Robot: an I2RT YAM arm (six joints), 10 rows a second.
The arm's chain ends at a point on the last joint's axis. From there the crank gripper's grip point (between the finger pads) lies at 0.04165 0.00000 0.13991 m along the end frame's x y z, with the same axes.
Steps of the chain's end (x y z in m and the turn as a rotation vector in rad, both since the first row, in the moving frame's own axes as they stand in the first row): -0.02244, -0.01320, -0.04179, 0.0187, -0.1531, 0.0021; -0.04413, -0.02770, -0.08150, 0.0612, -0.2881, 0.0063; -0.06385, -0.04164, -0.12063, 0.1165, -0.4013, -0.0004; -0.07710, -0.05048, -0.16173, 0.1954, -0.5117, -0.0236; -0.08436, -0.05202, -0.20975, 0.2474, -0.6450, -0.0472; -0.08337, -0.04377, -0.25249, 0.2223, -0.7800, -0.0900; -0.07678, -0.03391, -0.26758, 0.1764, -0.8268, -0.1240; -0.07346, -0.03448, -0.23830, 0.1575, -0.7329, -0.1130; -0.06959, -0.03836, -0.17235, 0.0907, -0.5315, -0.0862; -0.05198, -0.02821, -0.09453, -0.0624, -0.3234, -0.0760
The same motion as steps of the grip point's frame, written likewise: -0.04426, -0.01580, -0.03710, 0.0187, -0.1531, 0.0021; -0.08555, -0.03637, -0.07569, 0.0612, -0.2881, 0.0063; -0.12168, -0.05843, -0.11644, 0.1165, -0.4013, -0.0004; -0.15080, -0.07861, -0.16203, 0.1954, -0.5117, -0.0236; -0.17671, -0.08689, -0.21729, 0.2474, -0.6450, -0.0472; -0.19425, -0.07365, -0.26740, 0.2223, -0.7800, -0.0900; -0.19402, -0.05636, -0.28464, 0.1764, -0.8268, -0.1240; -0.17856, -0.05550, -0.24843, 0.1575, -0.7329, -0.1130; -0.14673, -0.05170, -0.17129, 0.0907, -0.5315, -0.0862; -0.09832, -0.02063, -0.08873, -0.0624, -0.3234, -0.0760
